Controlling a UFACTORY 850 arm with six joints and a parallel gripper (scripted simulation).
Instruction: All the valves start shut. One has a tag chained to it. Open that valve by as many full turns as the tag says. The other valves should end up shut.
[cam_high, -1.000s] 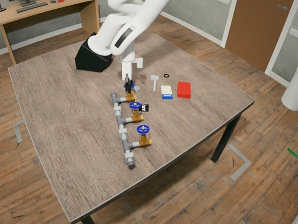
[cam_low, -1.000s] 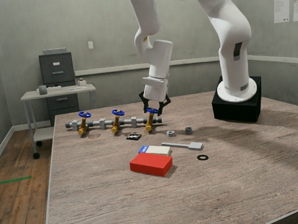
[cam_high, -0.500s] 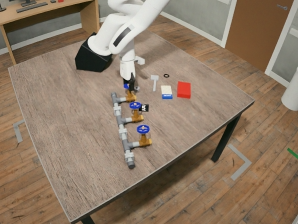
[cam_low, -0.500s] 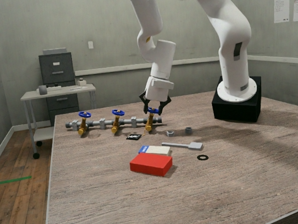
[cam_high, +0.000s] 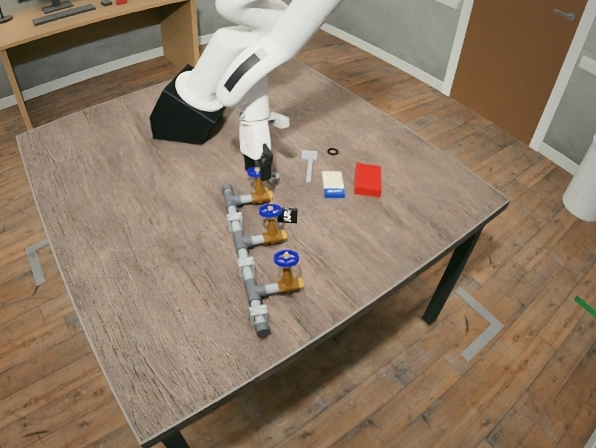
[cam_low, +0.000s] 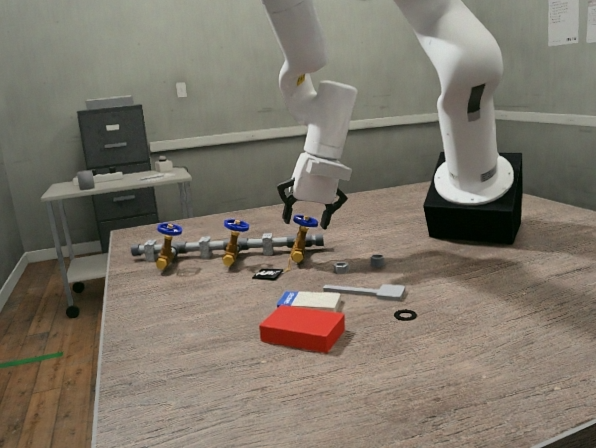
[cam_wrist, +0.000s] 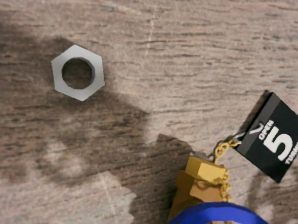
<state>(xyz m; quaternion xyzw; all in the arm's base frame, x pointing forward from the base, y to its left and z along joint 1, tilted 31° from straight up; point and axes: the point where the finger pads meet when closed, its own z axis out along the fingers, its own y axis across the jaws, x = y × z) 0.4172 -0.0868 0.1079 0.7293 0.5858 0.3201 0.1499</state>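
The grey hex nut is 90 mm to the left of my hand, 90 mm below it and 50 mm behind it. The rest, counted from my hand: grey cap 130 mm behind, 100 mm below, 90 mm to the left; grey t-shaped tool 230 mm to the left, 100 mm below, 50 mm behind; black tag 100 mm below, 100 mm ahead, 40 mm to the left.
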